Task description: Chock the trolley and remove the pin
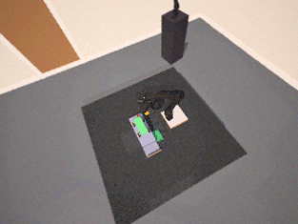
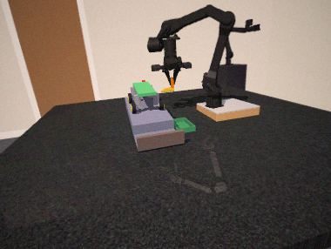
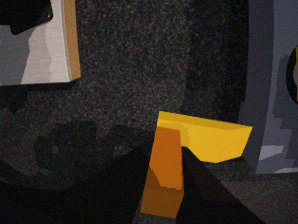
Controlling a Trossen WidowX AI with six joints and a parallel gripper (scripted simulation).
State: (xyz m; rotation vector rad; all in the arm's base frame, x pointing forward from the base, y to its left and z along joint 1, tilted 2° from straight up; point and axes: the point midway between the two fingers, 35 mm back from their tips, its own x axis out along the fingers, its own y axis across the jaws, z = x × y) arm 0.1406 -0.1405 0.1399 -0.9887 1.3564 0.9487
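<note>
The trolley lies 17 cm ahead of my gripper tip, 8 cm to the left of it and 2 cm below it. From my gripper tip the other things lie so: grey ramp 17 cm ahead, 9 cm below, 8 cm to the left; yellow chock 2 cm ahead, 1 cm to the right, 1 cm below; red-headed stop pin 13 cm ahead, 4 cm to the right.
</note>
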